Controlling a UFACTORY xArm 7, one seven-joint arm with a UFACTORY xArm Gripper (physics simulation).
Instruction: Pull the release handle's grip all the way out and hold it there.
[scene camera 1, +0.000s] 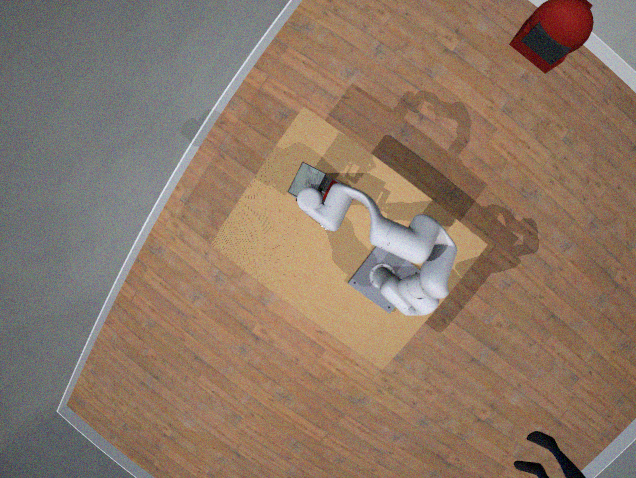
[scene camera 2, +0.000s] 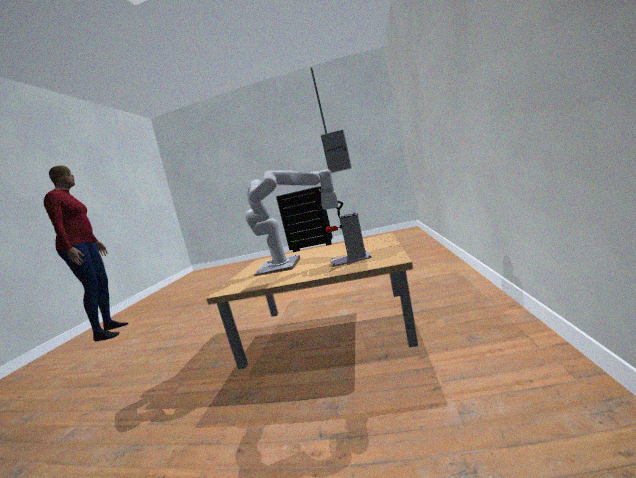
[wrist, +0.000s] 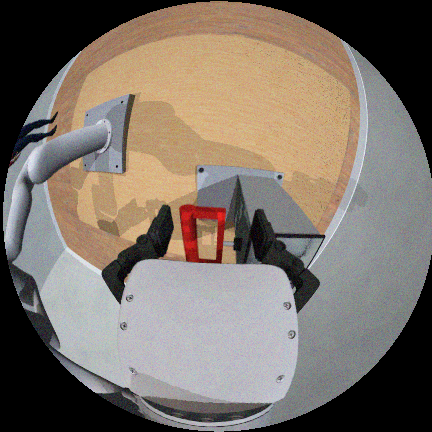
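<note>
The release handle's red rectangular grip (scene camera 1: 329, 190) (scene camera 2: 331, 229) (wrist: 188, 235) stands out from the dark front of an upright grey housing (scene camera 1: 306, 179) (scene camera 2: 352, 237) (wrist: 285, 210), joined by a short thin rod (wrist: 228, 244). A small gap shows between grip and housing. My gripper (scene camera 2: 332, 209) (wrist: 211, 217) is open and empty, above the grip in scene camera 2. In the wrist view the grip appears between the fingers, the left finger apart from it and the right finger over the housing's front edge. The gripper's body hides the grip's near end, and the arm hides the fingers in scene camera 1.
The housing's base plate (scene camera 2: 339, 261) (wrist: 215, 172) sits on the wooden table (scene camera 1: 287, 246) (scene camera 2: 308, 280) (wrist: 240, 85). The arm's base plate (scene camera 1: 366, 280) (scene camera 2: 264, 268) (wrist: 117, 107) is on the same table. A grey box (scene camera 2: 335, 150) hangs behind the arm. A person (scene camera 2: 74, 221) stands at the left.
</note>
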